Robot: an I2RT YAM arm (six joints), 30 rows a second.
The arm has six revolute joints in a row. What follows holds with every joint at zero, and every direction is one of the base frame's. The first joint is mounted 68 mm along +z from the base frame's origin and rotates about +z. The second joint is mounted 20 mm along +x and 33.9 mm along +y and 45.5 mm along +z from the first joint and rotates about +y. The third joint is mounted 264 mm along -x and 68.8 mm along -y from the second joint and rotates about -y. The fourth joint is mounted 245 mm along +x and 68.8 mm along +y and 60 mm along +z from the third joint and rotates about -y. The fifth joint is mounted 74 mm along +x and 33.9 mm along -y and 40.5 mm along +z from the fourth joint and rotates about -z. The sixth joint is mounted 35.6 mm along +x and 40.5 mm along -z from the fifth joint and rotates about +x. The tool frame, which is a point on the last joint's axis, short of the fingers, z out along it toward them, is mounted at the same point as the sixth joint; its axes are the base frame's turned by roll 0, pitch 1.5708 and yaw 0 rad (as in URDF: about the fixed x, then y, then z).
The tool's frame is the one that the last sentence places.
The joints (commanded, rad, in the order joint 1, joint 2, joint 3, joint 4, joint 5, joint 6), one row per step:
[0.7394 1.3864 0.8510 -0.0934 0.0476 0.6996]
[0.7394 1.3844 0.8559 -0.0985 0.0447 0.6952]
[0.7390 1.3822 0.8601 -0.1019 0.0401 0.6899]
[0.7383 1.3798 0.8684 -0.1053 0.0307 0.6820]
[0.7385 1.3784 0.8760 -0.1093 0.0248 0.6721]
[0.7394 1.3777 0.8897 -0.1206 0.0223 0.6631]
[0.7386 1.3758 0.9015 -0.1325 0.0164 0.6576]
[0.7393 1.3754 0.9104 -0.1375 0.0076 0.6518]
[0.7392 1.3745 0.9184 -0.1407 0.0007 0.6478]
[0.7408 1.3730 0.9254 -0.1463 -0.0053 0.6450]
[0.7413 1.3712 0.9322 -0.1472 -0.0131 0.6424]
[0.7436 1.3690 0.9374 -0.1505 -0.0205 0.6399]
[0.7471 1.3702 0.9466 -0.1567 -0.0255 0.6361]
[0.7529 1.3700 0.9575 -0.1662 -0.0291 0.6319]
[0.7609 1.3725 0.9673 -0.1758 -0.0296 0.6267]
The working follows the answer.
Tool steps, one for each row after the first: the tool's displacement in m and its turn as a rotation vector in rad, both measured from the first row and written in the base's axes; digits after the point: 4 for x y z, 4 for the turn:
[0.0000 0.0001 0.0017 -0.0003 -0.0024 0.0049]
[0.0000 0.0002 0.0034 0.0004 -0.0056 0.0114]
[0.0004 0.0007 0.0066 0.0044 -0.0114 0.0229]
[0.0006 0.0013 0.0091 0.0041 -0.0180 0.0336]
[0.0011 0.0022 0.0129 0.0016 -0.0241 0.0418]
[0.0014 0.0025 0.0163 0.0020 -0.0261 0.0489]
[0.0016 0.0033 0.0189 0.0051 -0.0292 0.0601]
[0.0019 0.0039 0.0216 0.0093 -0.0331 0.0679]
[0.0016 0.0046 0.0239 0.0121 -0.0346 0.0760]
[0.0016 0.0052 0.0266 0.0190 -0.0390 0.0844]
[0.0010 0.0059 0.0287 0.0233 -0.0408 0.0942]
[0.0007 0.0074 0.0309 0.0244 -0.0424 0.1039]
[-0.0002 0.0091 0.0338 0.0246 -0.0446 0.1151]
[-0.0013 0.0115 0.0355 0.0203 -0.0454 0.1264]

Tool pose at each row, in the base's axes (x y z in m, rotation vector in rad; rounded; the steps above come from the unrounded poses):
[0.2239 0.2019 0.2352 -0.0179 2.3020 0.7312]
[0.2239 0.2021 0.2369 -0.0246 2.3005 0.7330]
[0.2240 0.2022 0.2386 -0.0328 2.2982 0.7365]
[0.2243 0.2026 0.2417 -0.0464 2.2927 0.7460]
[0.2245 0.2032 0.2443 -0.0612 2.2879 0.7500]
[0.2250 0.2041 0.2481 -0.0739 2.2841 0.7502]
[0.2253 0.2044 0.2515 -0.0827 2.2829 0.7538]
[0.2255 0.2053 0.2541 -0.0953 2.2802 0.7624]
[0.2258 0.2058 0.2568 -0.1037 2.2758 0.7705]
[0.2255 0.2065 0.2591 -0.1122 2.2742 0.7775]
[0.2256 0.2071 0.2618 -0.1202 2.2682 0.7887]
[0.2249 0.2079 0.2639 -0.1301 2.2659 0.7982]
[0.2247 0.2093 0.2661 -0.1415 2.2649 0.8040]
[0.2237 0.2111 0.2690 -0.1550 2.2637 0.8093]
[0.2226 0.2134 0.2707 -0.1704 2.2655 0.8099]

